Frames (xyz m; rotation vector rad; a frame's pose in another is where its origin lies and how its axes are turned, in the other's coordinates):
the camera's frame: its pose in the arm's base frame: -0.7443 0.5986 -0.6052 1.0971 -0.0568 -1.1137
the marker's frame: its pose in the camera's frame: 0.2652 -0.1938 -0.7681 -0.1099 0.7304 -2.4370
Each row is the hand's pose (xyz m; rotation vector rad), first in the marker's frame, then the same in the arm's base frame.
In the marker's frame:
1: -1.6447 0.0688 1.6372 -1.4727 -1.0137 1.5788
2: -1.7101 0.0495 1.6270 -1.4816 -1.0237 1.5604
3: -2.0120 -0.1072 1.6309 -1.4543 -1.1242 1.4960
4: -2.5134 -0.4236 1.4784 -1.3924 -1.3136 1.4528
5: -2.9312 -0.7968 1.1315 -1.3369 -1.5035 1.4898
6: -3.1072 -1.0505 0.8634 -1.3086 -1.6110 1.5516
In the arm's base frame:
1: -0.1870 -1.3963 -1.2516 0.8218 1.1862 -0.2464
2: -0.1327 -1.4313 -1.2275 0.8088 1.1999 -0.2418
3: 0.0793 -1.6294 -1.0499 0.7135 1.2260 -0.2758
4: 0.5328 -1.8375 -0.6952 0.5525 1.1975 -0.3229
5: 1.0484 -1.8430 -0.2850 0.4169 1.0939 -0.3344
6: 1.3396 -1.7512 -0.0131 0.3546 1.0012 -0.3232

